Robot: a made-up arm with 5 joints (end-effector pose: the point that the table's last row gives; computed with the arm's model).
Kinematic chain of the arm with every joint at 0, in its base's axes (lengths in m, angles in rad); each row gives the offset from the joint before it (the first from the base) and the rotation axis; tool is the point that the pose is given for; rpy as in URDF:
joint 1: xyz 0 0 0.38 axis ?
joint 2: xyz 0 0 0 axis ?
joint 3: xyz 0.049 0 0.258 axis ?
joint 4: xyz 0.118 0 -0.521 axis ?
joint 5: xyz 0.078 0 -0.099 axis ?
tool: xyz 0 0 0 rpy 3.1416 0 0
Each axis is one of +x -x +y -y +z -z.
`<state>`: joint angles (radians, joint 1 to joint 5).
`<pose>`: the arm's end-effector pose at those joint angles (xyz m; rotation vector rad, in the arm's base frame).
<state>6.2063 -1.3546 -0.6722 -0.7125 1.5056</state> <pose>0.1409 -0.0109 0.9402 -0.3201 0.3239 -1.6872</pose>
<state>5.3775 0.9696 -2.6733 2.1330 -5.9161</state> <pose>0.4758 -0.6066 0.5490 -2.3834 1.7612 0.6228</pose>
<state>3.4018 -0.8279 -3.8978 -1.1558 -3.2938</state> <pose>0.6215 0.1655 0.3441 -2.9927 -0.6260 -0.6216</pose>
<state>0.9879 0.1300 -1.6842 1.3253 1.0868</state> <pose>0.3872 0.5872 0.6601 -2.9360 0.1453 -0.1718</pose>
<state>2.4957 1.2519 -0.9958 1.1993 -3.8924</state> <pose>-0.1223 0.0922 -0.2084 1.8625 0.0978 1.2724</pose>
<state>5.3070 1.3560 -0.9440 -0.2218 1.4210</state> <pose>0.1232 -0.1821 -0.2495 1.1224 -2.8750 -0.2871</pose>
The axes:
joint 1: +z
joint 2: +y
joint 3: +y
joint 4: +y
joint 5: -z

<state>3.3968 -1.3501 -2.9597 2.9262 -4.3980</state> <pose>0.6336 0.1653 0.6381 -1.4830 -1.3978 1.4810</pose>
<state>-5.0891 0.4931 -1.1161 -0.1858 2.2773</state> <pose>0.2540 0.6422 0.2179 -2.0039 1.2056 0.1643</pose>
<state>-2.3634 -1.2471 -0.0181 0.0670 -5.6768</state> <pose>-0.3019 -0.2976 0.5009 0.1765 -2.0491 0.8964</pose>
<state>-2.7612 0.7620 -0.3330 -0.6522 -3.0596</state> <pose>-0.1877 -0.0750 -0.0693 3.0382 0.4567 -0.3351</pose>
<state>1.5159 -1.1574 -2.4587 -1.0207 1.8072</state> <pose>-0.0364 -0.6632 0.8677 1.4811 -0.2173 0.1463</pose>
